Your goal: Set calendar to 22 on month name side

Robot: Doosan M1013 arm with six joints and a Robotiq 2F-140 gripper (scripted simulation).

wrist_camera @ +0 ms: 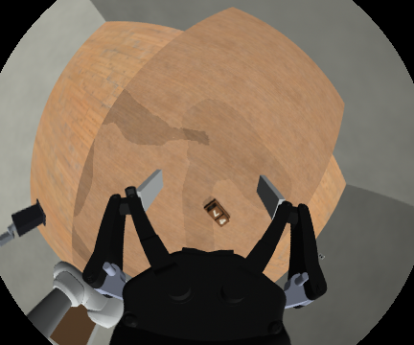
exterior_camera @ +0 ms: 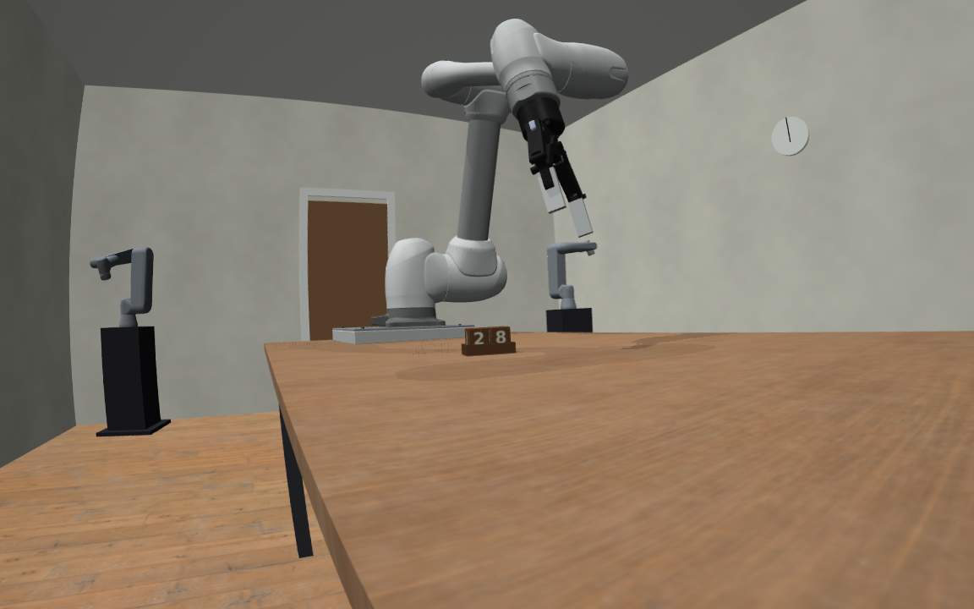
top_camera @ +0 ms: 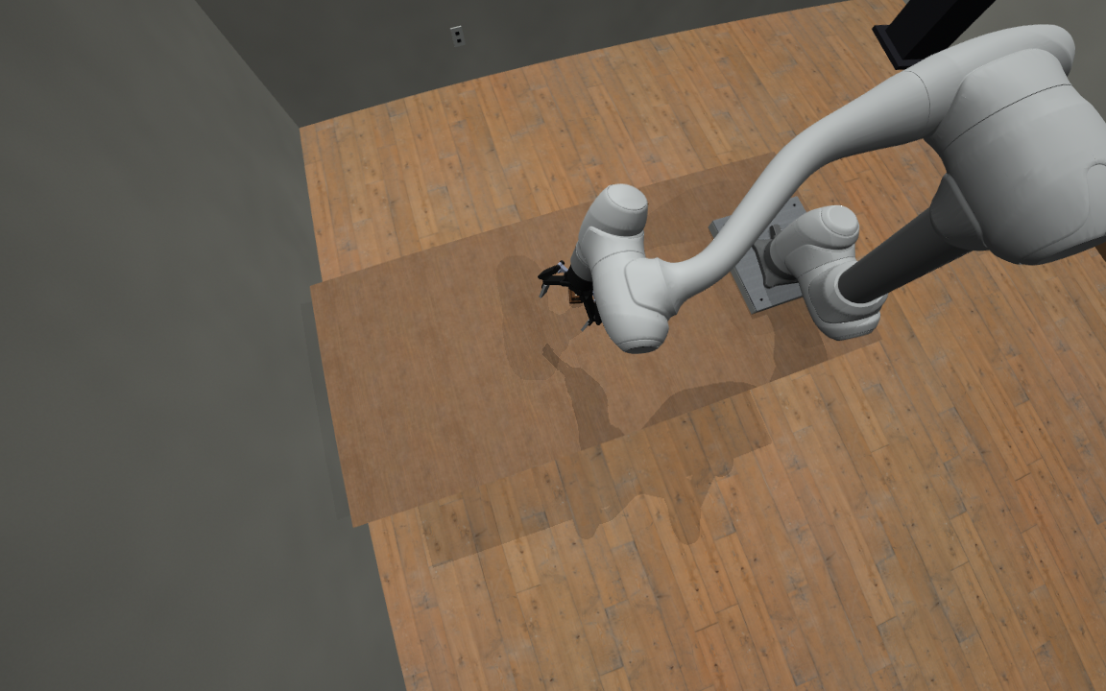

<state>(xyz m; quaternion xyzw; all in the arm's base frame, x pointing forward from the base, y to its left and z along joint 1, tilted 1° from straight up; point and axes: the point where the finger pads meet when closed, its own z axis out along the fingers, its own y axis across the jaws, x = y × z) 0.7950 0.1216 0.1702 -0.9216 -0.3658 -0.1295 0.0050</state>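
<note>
The calendar tray is 7 cm behind my hand, 13 cm to the right of it and 20 cm below it.
</note>
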